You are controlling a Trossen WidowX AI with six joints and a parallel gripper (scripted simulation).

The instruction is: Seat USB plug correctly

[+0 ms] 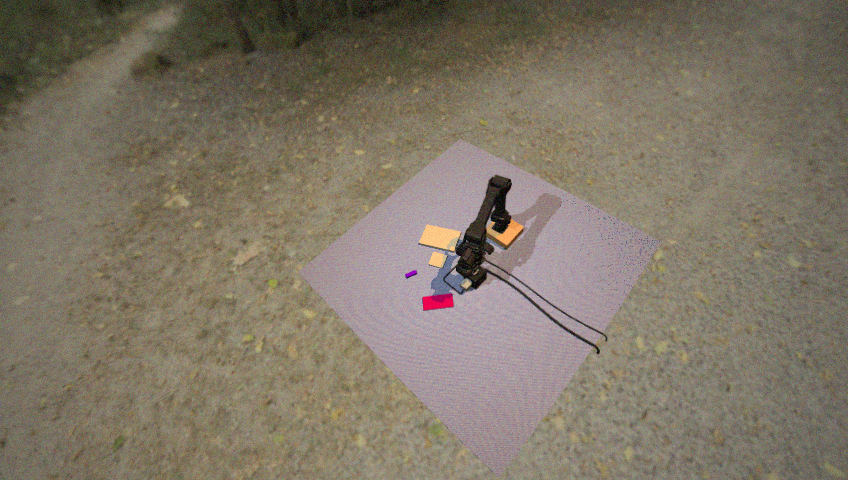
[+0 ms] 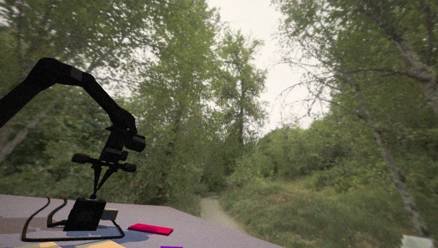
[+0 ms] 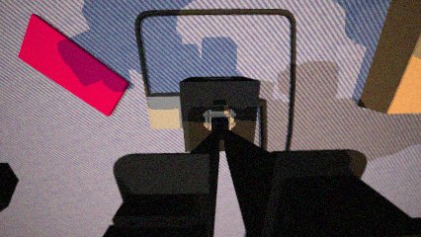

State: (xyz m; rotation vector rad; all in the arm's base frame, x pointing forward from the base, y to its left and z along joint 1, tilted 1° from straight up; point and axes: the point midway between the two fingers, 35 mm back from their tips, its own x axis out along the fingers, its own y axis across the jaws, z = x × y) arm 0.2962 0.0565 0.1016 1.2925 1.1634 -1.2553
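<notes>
My gripper tip is now 2 cm above the USB plug. The rest, counted from my gripper tip: purple piece (16 cm ahead, 27 cm to the right, 10 cm below); magenta flat block (19 cm ahead, 7 cm to the right, 10 cm below).
</notes>
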